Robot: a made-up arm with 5 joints.
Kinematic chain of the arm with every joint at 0, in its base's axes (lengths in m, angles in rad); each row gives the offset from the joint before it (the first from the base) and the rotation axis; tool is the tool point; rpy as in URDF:
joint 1: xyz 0.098 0 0.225 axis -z
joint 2: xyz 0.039 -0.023 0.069 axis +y
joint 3: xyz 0.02 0 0.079 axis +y
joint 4: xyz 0.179 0 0.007 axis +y
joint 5: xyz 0.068 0.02 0 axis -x
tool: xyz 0 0 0 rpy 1.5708 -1.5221 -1.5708
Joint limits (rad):
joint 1: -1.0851..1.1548
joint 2: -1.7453..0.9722
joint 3: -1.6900..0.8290
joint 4: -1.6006..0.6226
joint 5: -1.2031..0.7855
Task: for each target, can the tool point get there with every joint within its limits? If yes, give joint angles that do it. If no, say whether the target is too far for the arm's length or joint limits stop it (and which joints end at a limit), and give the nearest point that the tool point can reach.
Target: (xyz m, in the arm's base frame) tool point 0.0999 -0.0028 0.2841
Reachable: no: joint limits stop it (at a limit: joint 2, joint 3, joint 4) | nearest point 0.1151 -0.0252 0.1014 | short by 0.185 m
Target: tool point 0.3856 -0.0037 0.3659
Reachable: yes | joints 0.0024 -0.1617 0.3668 -0.5087 0.5261
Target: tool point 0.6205 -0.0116 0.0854
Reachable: no: too far | nearest point 0.4271 -0.0073 0.1978 | short by 0.224 m
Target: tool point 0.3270 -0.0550 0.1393
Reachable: yes | joints 0.2230 0.6883 0.4796 -0.5200 -0.3193
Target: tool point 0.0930 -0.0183 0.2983
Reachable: no: joint limits stop it (at a limit: joint 1, joint 2, joint 3, joint 4) | nearest point 0.0977 -0.0067 0.4860 | short by 0.188 m
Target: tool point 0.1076 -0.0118 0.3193
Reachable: no: joint limits stop it (at a limit: joint 2, joint 3, joint 4) | nearest point 0.1022 -0.0052 0.4860 | short by 0.167 m
